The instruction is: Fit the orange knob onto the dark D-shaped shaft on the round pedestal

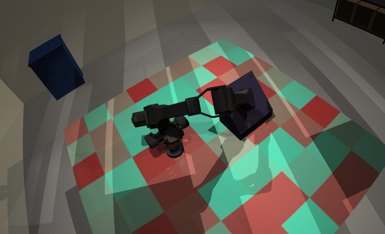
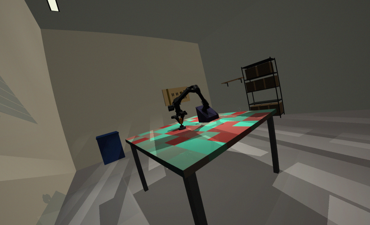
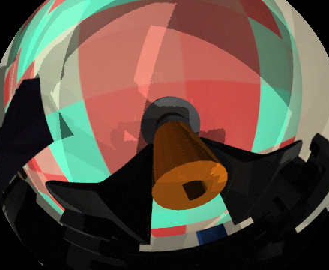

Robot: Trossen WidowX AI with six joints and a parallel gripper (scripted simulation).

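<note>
Now: the orange knob 20 mm above my gripper tip. The rest, counted from my gripper tip: round dark pedestal (40 mm below).
</note>
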